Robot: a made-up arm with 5 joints. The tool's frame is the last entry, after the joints. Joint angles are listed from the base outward. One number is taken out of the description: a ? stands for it. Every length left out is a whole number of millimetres.
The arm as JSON. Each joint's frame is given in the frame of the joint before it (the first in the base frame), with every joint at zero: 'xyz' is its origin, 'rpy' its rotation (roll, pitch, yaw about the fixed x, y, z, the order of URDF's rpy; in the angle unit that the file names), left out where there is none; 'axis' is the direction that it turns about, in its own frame. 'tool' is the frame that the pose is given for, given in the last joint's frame.
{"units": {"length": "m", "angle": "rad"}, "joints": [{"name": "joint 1", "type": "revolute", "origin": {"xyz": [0.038, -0.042, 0.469], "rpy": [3.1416, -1.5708, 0.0]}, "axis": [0.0, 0.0, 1.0]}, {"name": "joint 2", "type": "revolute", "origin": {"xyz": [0.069, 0.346, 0.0], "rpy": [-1.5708, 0.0, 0.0]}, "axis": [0.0, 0.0, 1.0]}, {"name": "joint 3", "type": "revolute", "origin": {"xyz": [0.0, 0.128, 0.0], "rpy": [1.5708, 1.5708, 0.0]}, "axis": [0.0, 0.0, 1.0]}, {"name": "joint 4", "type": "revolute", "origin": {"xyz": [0.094, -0.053, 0.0], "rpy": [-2.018, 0.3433, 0.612]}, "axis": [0.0, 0.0, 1.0]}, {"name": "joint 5", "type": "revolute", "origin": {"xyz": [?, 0.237, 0.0], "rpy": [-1.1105, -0.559, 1.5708]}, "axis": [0.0, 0.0, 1.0]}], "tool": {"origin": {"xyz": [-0.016, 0.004, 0.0], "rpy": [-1.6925, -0.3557, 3.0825]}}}
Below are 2 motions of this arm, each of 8 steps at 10 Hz.
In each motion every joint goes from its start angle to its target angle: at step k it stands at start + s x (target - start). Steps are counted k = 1, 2, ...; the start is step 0. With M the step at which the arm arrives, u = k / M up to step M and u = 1 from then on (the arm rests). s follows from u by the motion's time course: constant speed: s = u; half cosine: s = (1 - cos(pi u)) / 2; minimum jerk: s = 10 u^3 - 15 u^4 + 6 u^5.
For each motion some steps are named. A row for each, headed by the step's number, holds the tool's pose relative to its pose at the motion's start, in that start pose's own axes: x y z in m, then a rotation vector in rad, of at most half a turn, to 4 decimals.
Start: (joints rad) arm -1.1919 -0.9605 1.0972 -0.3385 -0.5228
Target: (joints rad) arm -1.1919 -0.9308 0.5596 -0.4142 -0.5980
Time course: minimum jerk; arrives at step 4
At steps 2, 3, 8:
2: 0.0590 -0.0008 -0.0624 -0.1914 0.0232 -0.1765
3: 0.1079 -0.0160 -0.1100 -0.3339 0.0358 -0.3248
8: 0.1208 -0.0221 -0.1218 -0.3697 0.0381 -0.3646

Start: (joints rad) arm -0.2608 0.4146 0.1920 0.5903 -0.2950
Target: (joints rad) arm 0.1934 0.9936 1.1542 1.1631 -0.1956
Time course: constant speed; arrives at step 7
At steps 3, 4, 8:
3: 0.0739 0.0784 -0.0894 0.2702 -0.6266 -0.1639
4: 0.1094 0.1038 -0.1075 0.3360 -0.8412 -0.2364
8: 0.2294 0.1590 -0.1161 0.4602 -1.4860 -0.5038

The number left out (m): 0.245
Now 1 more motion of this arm.
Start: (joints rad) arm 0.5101 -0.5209 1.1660 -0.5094 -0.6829
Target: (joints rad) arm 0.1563 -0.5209 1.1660 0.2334 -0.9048
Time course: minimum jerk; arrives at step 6
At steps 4, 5, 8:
4: 0.1483 -0.0265 -0.2425 -0.5923 -0.3494 -0.1962
5: 0.1891 -0.0505 -0.2763 -0.7288 -0.4118 -0.2586
8: 0.1974 -0.0561 -0.2821 -0.7568 -0.4238 -0.2721

